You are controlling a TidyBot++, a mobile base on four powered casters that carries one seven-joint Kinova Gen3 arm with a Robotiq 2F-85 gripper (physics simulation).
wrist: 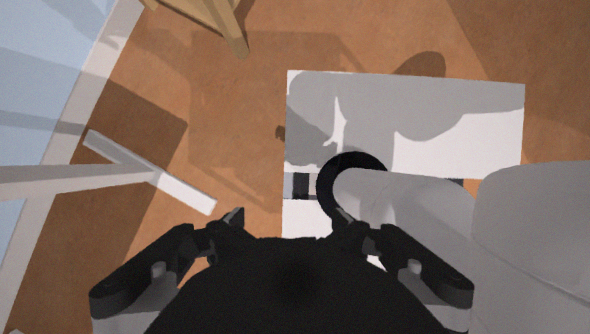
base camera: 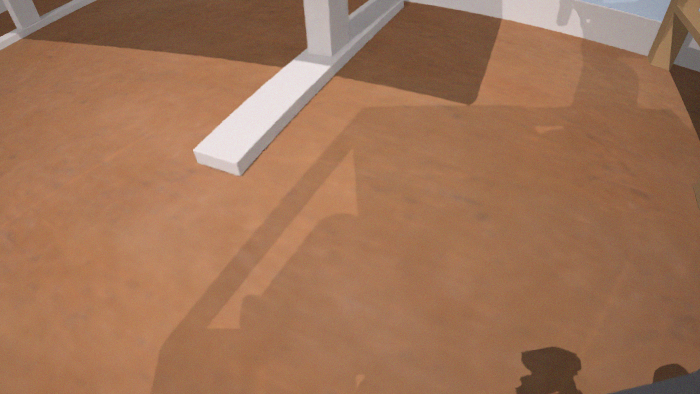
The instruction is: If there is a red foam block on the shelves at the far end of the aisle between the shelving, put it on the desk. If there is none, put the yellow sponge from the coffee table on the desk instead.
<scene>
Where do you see a white desk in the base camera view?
332, 40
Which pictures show my gripper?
The wrist view only.
</scene>
